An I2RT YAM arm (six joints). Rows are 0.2 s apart.
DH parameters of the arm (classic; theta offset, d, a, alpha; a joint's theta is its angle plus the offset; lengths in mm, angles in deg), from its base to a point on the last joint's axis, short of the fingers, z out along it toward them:
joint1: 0 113.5 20 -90
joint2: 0 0 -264 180
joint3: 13.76 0 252.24 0
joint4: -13.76 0 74 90
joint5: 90 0 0 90
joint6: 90 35.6 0 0
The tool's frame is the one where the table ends.
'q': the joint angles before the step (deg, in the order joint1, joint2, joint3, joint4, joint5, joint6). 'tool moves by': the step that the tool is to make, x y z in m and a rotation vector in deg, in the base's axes. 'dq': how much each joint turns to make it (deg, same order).
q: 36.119 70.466 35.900 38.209 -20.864 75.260
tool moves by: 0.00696 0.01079 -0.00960 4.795 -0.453 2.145
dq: 0.812 5.614 -0.779 11.059 -0.954 3.975
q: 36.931 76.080 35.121 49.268 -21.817 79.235
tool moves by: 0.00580 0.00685 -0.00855 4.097 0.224 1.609
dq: 0.310 4.779 -0.409 8.938 -0.677 3.865
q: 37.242 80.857 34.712 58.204 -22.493 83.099
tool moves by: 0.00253 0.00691 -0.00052 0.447 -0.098 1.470
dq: 0.676 1.864 1.136 1.272 -0.713 0.496
